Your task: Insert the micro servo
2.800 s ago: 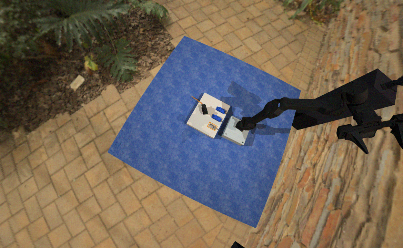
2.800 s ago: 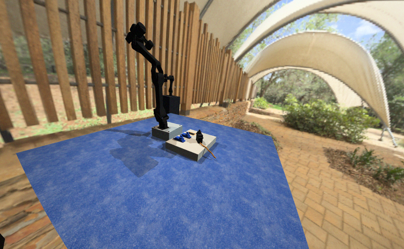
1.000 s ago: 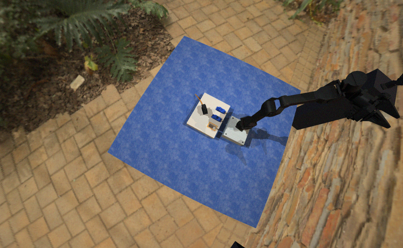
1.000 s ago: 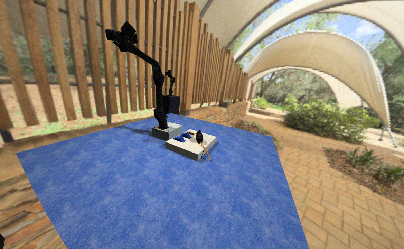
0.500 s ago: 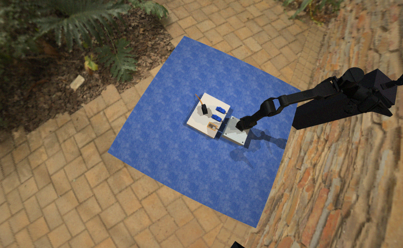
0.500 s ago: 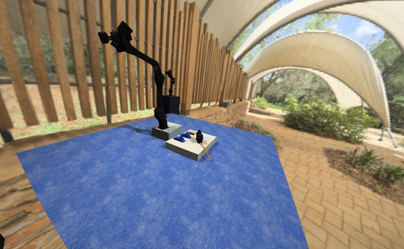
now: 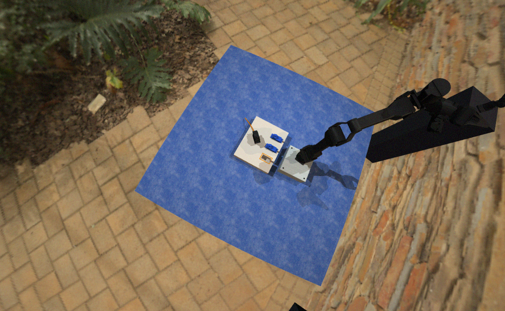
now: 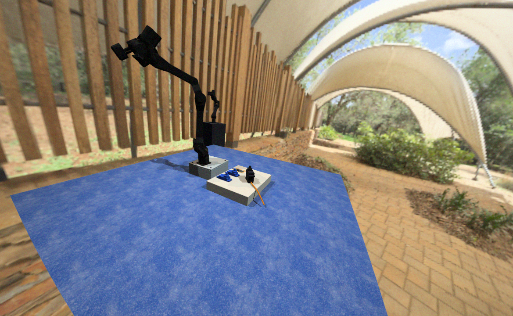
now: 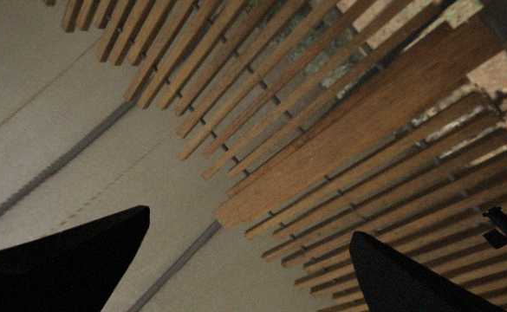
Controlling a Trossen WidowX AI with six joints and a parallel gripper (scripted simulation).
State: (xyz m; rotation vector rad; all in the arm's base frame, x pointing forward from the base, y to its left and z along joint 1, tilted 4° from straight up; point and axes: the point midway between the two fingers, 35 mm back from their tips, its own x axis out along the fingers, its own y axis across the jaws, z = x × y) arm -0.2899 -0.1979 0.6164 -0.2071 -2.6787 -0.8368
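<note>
The pale deck lies 66 cm below my gripper tip, 62 cm ahead of it and 31 cm to the left of it.
</note>
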